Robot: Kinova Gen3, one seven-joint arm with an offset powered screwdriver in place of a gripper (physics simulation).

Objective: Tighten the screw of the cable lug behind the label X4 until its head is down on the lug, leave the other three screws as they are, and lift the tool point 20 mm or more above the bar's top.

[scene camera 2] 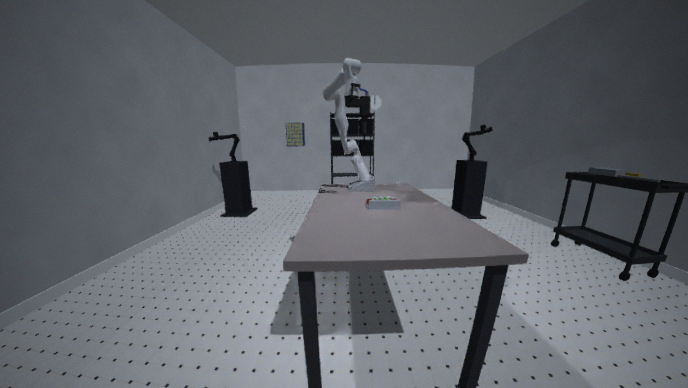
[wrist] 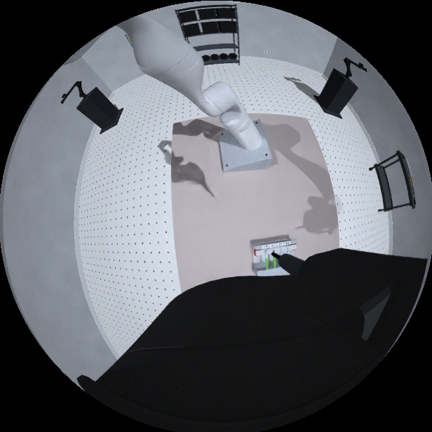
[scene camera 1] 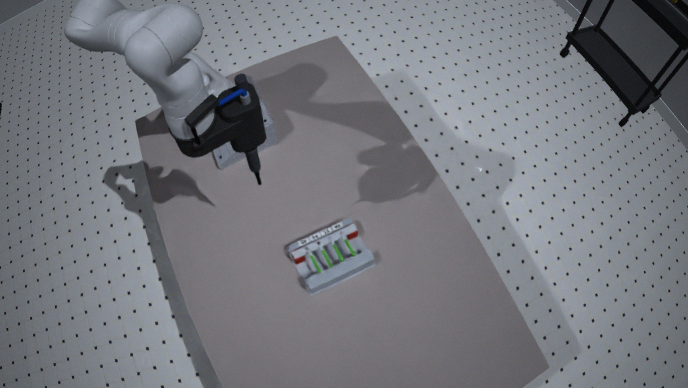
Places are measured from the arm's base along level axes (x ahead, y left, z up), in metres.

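Pixels of known places: end effector, tool point: (scene camera 2: 363, 144) (scene camera 1: 259, 183); arm's base, origin of the base link: (scene camera 2: 365, 178).
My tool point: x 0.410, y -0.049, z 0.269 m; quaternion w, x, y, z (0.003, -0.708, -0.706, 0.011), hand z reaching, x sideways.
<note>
For each thing: its middle in the pictures, then the offset to it from my tool point. Level surfaces: height alone.
- block, body centre: (scene camera 1: 331, 255) (scene camera 2: 382, 202) dx +0.081, dy +0.107, dz -0.332 m
- white label strip, body centre: (scene camera 1: 320, 234) dx +0.023, dy +0.105, dz -0.316 m
- brown table, its level: dz -0.357 m
The screwdriver (scene camera 1: 259, 183) (wrist: 274, 254) on my arm points down. Its bit hangs high above the table in scene camera 1, behind the terminal block on the arm's base side, touching nothing. In the wrist view the bit overlaps the block. The block (scene camera 1: 341, 274) (scene camera 2: 384, 204) (wrist: 270, 273) is light grey with red marks at both ends and several green strips (scene camera 1: 326, 258) (wrist: 267, 263) side by side. A white label strip (scene camera 1: 320, 234) (wrist: 276, 245) runs along its rear edge; its letters are too small to read surely. Screw heads and lugs are too small to judge.
The block lies on the brown table (scene camera 1: 260, 310) (scene camera 2: 400, 240) (wrist: 215, 220). The arm's base plate (scene camera 1: 270, 131) (wrist: 245, 162) is at the table's rear. A black cart (scene camera 1: 607, 75) (scene camera 2: 600, 242) stands off to the right. Two black pedestals (scene camera 2: 235, 187) (scene camera 2: 470, 187) stand beyond the table.
</note>
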